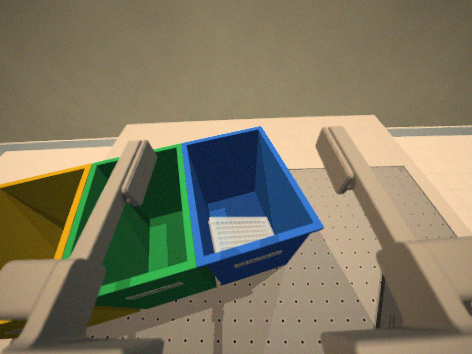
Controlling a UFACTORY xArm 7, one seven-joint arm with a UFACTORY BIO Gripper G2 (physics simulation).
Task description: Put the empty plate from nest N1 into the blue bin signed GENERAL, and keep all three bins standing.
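The white plate [241, 232] with a grid of wells lies inside the blue bin [287, 175], low down near the wall with the label. Part of the plate is hidden behind that wall's rim. The label on the blue bin is too blurred to read. The blue bin stands upright, beside the green bin [188, 215], which also stands. The yellow bin [77, 200] shows in part at the left and looks upright. My gripper [239, 167] is open and empty, above the bins, with one finger over the green bin and the other to the right of the blue bin.
A perforated grey deck [320, 300] lies in front of and to the right of the bins. A dark object [381, 300] shows in part behind the right finger's arm. A pale table [350, 135] extends behind the bins, with a plain wall or floor surface beyond.
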